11 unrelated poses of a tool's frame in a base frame.
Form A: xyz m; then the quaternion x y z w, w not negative.
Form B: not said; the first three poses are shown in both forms.
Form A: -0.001, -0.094, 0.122, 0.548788, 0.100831, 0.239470, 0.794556
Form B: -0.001, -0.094, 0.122, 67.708, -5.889, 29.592
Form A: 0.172, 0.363, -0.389, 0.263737, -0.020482, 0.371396, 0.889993
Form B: 0.172, 0.363, -0.389, 27.841, -13.436, 41.957
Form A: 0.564, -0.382, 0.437, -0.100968, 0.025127, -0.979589, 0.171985
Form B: 0.564, -0.382, 0.437, -4.905, -10.904, -159.616
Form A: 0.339, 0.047, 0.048, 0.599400, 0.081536, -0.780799, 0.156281
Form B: 0.339, 0.047, 0.048, 12.618, 74.051, -147.830
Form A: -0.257, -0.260, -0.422, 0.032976, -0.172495, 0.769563, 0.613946
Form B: -0.257, -0.260, -0.422, -13.484, -15.222, 104.645
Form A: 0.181, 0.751, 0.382, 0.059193, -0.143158, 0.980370, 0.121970
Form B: 0.181, 0.751, 0.382, -15.625, -8.684, 167.010
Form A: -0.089, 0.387, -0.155, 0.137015, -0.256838, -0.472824, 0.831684
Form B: -0.089, 0.387, -0.155, 29.547, -17.316, -63.837
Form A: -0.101, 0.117, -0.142, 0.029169, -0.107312, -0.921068, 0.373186
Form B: -0.101, 0.117, -0.142, 12.681, -1.511, -136.056
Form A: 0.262, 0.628, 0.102, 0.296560, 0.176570, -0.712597, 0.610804
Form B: 0.262, 0.628, 0.102, 8.264, 39.669, -95.812
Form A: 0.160, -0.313, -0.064, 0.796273, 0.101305, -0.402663, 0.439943
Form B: 0.160, -0.313, -0.064, 114.997, 46.920, -16.410
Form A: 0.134, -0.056, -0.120, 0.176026, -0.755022, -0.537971, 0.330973
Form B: 0.134, -0.056, -0.120, 102.274, -18.083, -139.139
